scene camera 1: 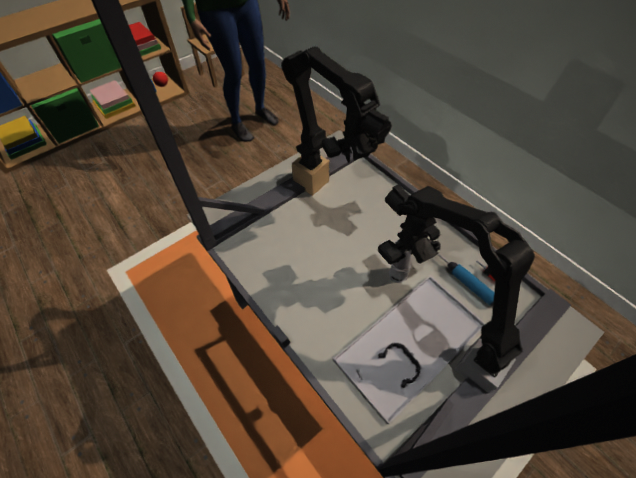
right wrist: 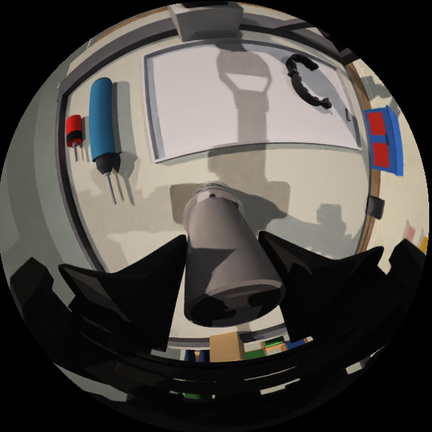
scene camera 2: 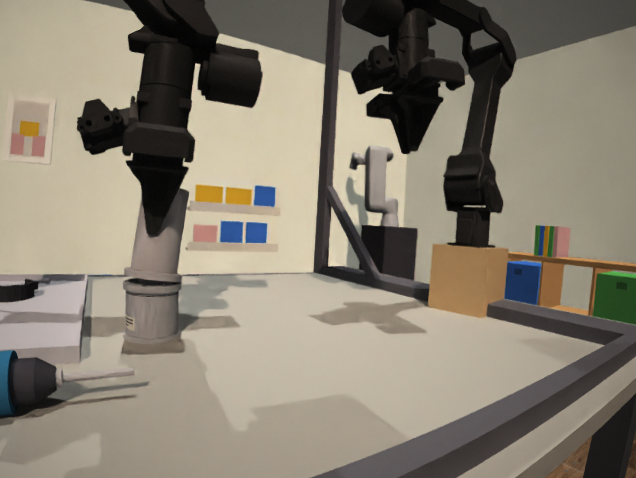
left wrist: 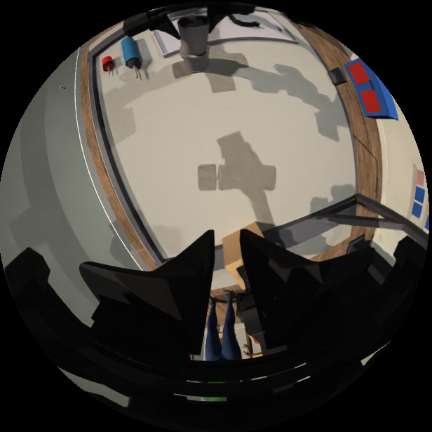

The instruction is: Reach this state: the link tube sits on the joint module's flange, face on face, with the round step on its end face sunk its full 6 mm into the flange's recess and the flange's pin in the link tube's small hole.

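Frame: origin at the left arm's base, x right, y ahead, z up, level; millimetres.
Seen in the pictures: left gripper, fingertip midpoint: (scene camera 1: 351,160) (scene camera 2: 409,152); right gripper, fingertip midpoint: (scene camera 1: 403,257) (scene camera 2: 152,232); left arm's base at its link origin: (scene camera 1: 310,161) (scene camera 2: 471,246); right arm's base at its link origin: (scene camera 1: 490,360).
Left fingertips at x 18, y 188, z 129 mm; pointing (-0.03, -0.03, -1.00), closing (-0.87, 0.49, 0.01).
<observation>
Offsets run from my left fingertips to a thing's top centre. "spot": to the spot under its first point.
The link tube {dx +120, dy +294, dz -73 mm} (scene camera 1: 401,263) (scene camera 2: 155,256) (left wrist: 194,36) (right wrist: 232,270) is a grey tapered tube with a collar at its lower end. It leans slightly above the grey joint module {dx +118, dy +301, dz -176 mm} (scene camera 2: 152,312) (left wrist: 196,64), which stands upright on the table. In scene camera 2 a thin dark wedge shows between collar and module rim, so the faces are not flush there. The step, recess, pin and small hole are hidden. My right gripper (scene camera 2: 154,231) (right wrist: 222,238) is shut on the tube's upper part. My left gripper (scene camera 2: 408,149) (left wrist: 226,235) is shut and empty, high above the table and away from the parts.
A white tray {dx +291, dy +455, dz -224 mm} (scene camera 1: 442,303) (right wrist: 190,100) holds a black curved part {spot: dx +338, dy +499, dz -215 mm} (scene camera 1: 417,362) (right wrist: 300,87). A blue tool {spot: dx +19, dy +505, dz -205 mm} (scene camera 1: 471,283) (scene camera 2: 30,380) (right wrist: 102,120) with a thin shaft lies near the module, beside a red tool (right wrist: 74,129). A dark frame edges the table.
</observation>
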